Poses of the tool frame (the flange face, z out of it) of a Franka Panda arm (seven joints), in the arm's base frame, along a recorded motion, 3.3 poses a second.
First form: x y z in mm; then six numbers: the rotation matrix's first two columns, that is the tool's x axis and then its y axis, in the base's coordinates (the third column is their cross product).
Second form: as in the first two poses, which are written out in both.
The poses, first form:
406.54 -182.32 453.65 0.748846 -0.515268 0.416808 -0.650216 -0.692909 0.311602
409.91 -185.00 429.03 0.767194 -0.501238 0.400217 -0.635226 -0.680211 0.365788
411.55 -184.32 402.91 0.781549 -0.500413 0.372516 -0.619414 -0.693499 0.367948
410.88 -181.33 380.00 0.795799 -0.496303 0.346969 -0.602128 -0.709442 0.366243
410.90 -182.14 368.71 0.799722 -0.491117 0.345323 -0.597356 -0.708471 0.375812
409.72 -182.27 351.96 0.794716 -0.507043 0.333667 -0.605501 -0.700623 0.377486
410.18 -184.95 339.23 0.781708 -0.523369 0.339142 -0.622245 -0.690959 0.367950
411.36 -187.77 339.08 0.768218 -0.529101 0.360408 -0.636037 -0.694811 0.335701
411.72 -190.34 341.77 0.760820 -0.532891 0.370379 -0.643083 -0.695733 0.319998
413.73 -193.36 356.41 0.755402 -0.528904 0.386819 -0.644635 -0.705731 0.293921
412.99 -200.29 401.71 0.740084 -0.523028 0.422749 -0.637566 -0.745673 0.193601
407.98 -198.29 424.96 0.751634 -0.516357 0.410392 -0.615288 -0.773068 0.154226
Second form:
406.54 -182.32 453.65 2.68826 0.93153 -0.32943 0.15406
409.91 -185.00 429.03 2.63962 0.93592 -0.32352 0.13924
411.55 -184.32 402.91 2.65080 0.94017 -0.31645 0.12624
410.88 -181.33 380.00 2.66492 0.94439 -0.30794 0.11532
410.90 -182.14 368.71 2.65590 0.94537 -0.30551 0.11379
409.72 -182.27 351.96 2.65699 0.94397 -0.31264 0.10567
410.18 -184.95 339.23 2.66273 0.94040 -0.32270 0.10729
411.36 -187.77 339.08 2.68701 0.93697 -0.32751 0.12177
411.72 -190.34 341.77 2.69859 0.93506 -0.33036 0.12853
413.73 -193.36 356.41 2.71941 0.93385 -0.32859 0.14122
412.99 -200.29 401.71 2.80979 0.93081 -0.32046 0.17581
407.98 -198.29 424.96 2.85817 0.93450 -0.30890 0.17689

